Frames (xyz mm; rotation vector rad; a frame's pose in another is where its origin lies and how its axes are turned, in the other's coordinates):
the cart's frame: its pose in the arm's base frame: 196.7 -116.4 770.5 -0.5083 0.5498 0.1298
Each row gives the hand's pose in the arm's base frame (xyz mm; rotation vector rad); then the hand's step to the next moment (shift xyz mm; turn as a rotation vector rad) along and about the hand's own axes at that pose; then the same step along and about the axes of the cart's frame.
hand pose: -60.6 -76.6 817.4 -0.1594 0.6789 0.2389
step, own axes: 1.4 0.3 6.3 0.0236 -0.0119 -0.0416
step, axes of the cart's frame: 1.9 -1.2 6.0 0.0213 0.0061 -0.0440
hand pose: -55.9 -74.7 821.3 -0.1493 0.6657 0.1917
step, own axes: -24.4 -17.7 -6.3 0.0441 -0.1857 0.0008
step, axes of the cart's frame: -21.6 -19.1 -10.8 0.0739 -0.1653 -0.0603
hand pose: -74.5 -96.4 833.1 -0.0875 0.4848 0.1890
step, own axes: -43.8 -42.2 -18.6 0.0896 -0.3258 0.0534
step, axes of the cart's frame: -34.5 -37.0 -38.5 0.1374 -0.3082 -0.0562
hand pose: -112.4 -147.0 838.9 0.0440 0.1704 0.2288
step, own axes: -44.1 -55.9 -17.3 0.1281 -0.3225 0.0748
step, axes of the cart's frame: -19.8 -41.7 -56.9 0.1631 -0.3146 -0.0209
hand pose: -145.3 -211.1 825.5 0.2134 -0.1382 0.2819
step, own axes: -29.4 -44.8 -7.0 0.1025 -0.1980 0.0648
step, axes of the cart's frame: -0.7 -29.6 -45.2 0.1059 -0.2061 0.0141
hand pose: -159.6 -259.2 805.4 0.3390 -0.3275 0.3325
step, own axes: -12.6 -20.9 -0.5 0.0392 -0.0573 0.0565
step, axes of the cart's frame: 3.1 -13.5 -20.1 0.0102 -0.0853 0.0250
